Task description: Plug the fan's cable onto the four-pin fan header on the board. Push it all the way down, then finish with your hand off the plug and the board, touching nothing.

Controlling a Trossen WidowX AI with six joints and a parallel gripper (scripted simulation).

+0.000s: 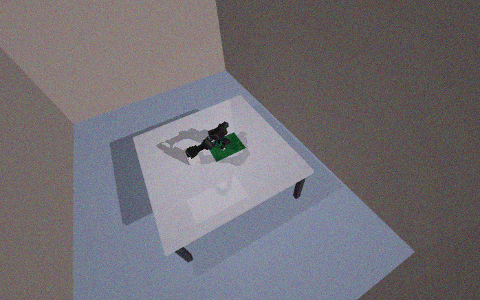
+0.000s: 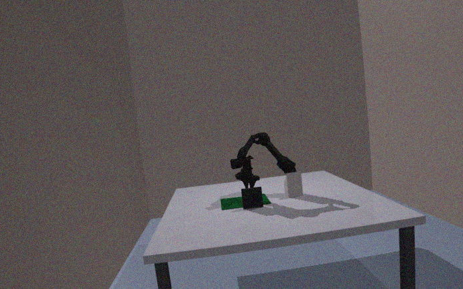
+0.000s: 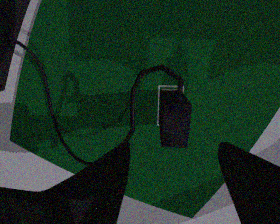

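The dark plug is 4 cm below my gripper tip and 1 cm ahead of it. From my gripper tip the other things lie so: black fan 17 cm to the left, 1 cm below, 1 cm ahead; green board 8 cm below, 4 cm ahead, 2 cm to the left.
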